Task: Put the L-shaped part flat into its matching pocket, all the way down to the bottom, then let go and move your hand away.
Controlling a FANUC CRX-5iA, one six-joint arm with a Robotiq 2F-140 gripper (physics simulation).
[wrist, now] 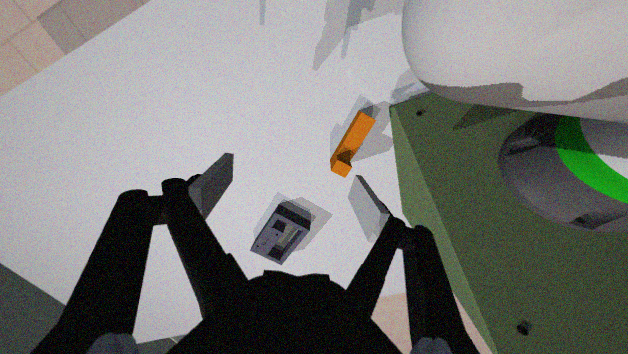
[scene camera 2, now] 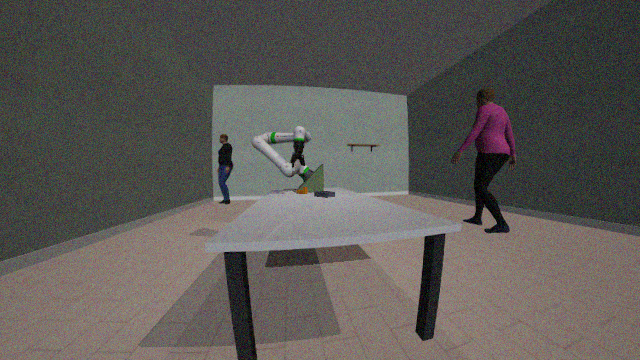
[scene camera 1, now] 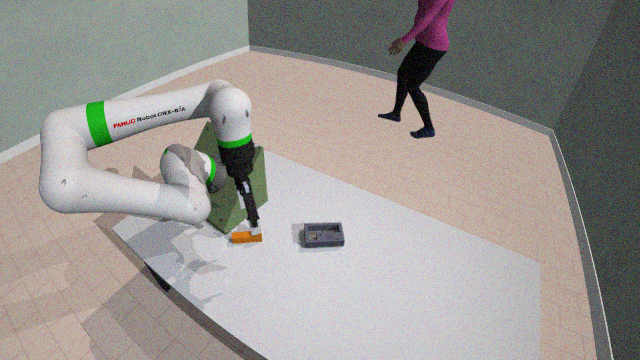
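Where they show: gripper, between the fingertips: point(wrist: 295, 177) point(scene camera 2: 297, 172); arm's base, origin of its link: point(wrist: 574, 169) point(scene camera 2: 309, 177) point(scene camera 1: 214, 174).
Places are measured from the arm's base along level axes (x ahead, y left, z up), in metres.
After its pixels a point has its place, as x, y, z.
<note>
The orange L-shaped part point(scene camera 1: 242, 238) @[0.227, -0.129, -0.115] point(scene camera 2: 302, 190) @[0.257, -0.105, -0.112] point(wrist: 356, 134) @[0.217, -0.121, -0.112] lies on the table, outside the pocket. Its short leg is at the end nearer the grey block. The dark grey pocket block point(scene camera 1: 330, 243) @[0.513, 0.014, -0.118] point(scene camera 2: 325, 194) @[0.544, 0.033, -0.119] point(wrist: 268, 241) @[0.497, 0.034, -0.106] lies apart from it, with its recesses facing up; the exact pocket outline is hard to make out. My gripper point(scene camera 1: 255, 230) @[0.303, -0.148, 0.048] point(scene camera 2: 298, 162) @[0.303, -0.148, 0.048] point(wrist: 295, 177) @[0.303, -0.148, 0.048] is open and empty, above the table. In scene camera 1 its fingertip overlaps the part's right end; contact cannot be told. In the wrist view the part lies beyond the right fingertip, not between the fingers.
The green angled robot mount point(scene camera 1: 259, 175) @[0.176, 0.074, 0.015] point(scene camera 2: 316, 181) @[0.171, 0.040, -0.039] point(wrist: 420, 165) @[0.153, -0.059, -0.036] stands close to the part. The white arm link point(scene camera 1: 125, 197) @[0.122, -0.408, 0.265] point(wrist: 500, 45) @[0.153, -0.194, 0.112] reaches near it. The white table point(scene camera 1: 425, 280) @[0.882, 0.031, -0.142] point(scene camera 2: 330, 220) @[1.166, -0.105, -0.142] point(wrist: 125, 125) @[0.632, -0.324, -0.142] bears them. A person in pink point(scene camera 1: 432, 30) point(scene camera 2: 492, 127) stands on the floor beyond.
</note>
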